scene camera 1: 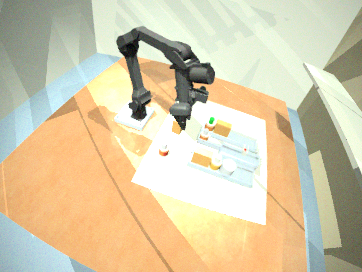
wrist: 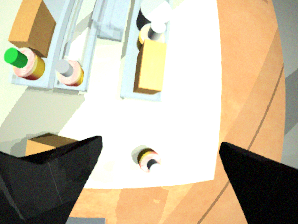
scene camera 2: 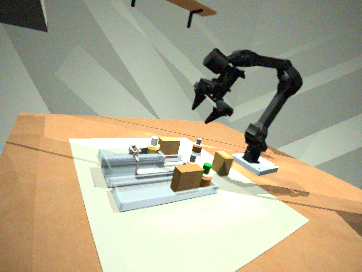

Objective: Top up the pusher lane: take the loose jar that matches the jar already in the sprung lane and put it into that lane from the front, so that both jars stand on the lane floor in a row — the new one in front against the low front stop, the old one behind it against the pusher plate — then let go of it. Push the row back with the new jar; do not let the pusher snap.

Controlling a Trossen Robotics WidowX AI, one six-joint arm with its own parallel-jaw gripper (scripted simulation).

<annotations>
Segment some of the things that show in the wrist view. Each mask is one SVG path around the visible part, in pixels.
My gripper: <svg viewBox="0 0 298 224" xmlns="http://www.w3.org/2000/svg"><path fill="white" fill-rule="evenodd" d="M221 143L220 159L223 169L227 173L226 176L229 177L231 188L234 189L239 206L241 206L243 214L245 214L247 224L298 224L298 169L266 159L265 156L250 152L249 149L243 149L231 143ZM102 136L88 137L88 139L65 144L63 147L49 149L47 152L37 152L35 155L24 157L9 156L7 152L0 151L0 224L65 224L68 221L68 217L71 216L69 213L72 213L72 208L74 208L77 198L80 197L86 181L92 175L92 171L97 165L97 160L100 159L101 149L104 147L102 145Z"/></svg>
A brown box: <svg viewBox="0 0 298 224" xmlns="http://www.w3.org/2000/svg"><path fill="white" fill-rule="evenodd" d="M145 39L137 56L133 92L154 95L154 93L162 91L166 47L168 47L168 44Z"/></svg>
</annotations>
